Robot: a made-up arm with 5 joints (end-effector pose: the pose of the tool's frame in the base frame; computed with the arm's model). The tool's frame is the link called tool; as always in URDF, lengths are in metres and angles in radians. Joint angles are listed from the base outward.
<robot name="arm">
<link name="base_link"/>
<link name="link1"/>
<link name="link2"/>
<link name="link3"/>
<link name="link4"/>
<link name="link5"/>
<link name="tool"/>
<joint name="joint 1" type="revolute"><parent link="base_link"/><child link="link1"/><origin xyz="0 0 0.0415"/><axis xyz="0 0 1"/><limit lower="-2.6" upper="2.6"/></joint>
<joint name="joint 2" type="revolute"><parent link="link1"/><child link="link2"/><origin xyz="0.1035 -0.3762 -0.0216"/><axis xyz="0 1 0"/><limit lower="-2.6" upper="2.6"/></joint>
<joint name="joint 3" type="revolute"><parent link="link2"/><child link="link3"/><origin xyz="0.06 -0.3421 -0.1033"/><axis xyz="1 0 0"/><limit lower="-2.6" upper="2.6"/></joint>
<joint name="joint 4" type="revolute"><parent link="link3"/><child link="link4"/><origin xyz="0.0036 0.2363 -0.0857"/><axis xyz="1 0 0"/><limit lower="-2.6" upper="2.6"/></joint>
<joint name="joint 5" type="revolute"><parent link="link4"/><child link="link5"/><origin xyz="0.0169 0.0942 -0.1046"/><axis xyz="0 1 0"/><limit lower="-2.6" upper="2.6"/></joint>
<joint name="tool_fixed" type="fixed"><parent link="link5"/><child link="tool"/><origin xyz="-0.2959 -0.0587 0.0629"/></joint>
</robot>
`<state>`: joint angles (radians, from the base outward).
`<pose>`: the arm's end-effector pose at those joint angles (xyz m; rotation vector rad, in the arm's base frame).
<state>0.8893 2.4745 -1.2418 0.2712 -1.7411</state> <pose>0.5988 -0.9108 0.4596 0.1852 0.9118 1.6809</pose>
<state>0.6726 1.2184 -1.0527 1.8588 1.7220</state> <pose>0.4692 -0.6233 -0.2255 0.1717 3.0037 0.3726</pose>
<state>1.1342 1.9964 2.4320 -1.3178 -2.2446</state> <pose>0.4427 -0.2087 -0.1694 -0.3588 -0.4816 0.1467</pose>
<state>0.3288 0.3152 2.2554 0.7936 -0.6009</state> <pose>0.2869 -0.7647 0.4204 2.5897 0.4101 -1.2533</pose>
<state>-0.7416 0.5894 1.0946 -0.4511 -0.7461</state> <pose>-0.3187 -0.1825 0.0210 0.4370 -0.3401 -1.1222</pose>
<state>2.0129 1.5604 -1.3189 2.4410 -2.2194</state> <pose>0.5115 -0.1783 -0.1943 0.2990 -0.6046 0.8550</pose>
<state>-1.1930 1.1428 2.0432 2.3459 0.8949</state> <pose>-0.5114 -0.3481 0.0953 -1.0223 2.2822 -0.2352</pose>
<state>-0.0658 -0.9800 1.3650 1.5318 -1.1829</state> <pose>-0.3656 -0.5117 0.2035 2.9873 -0.4259 -0.3109</pose>
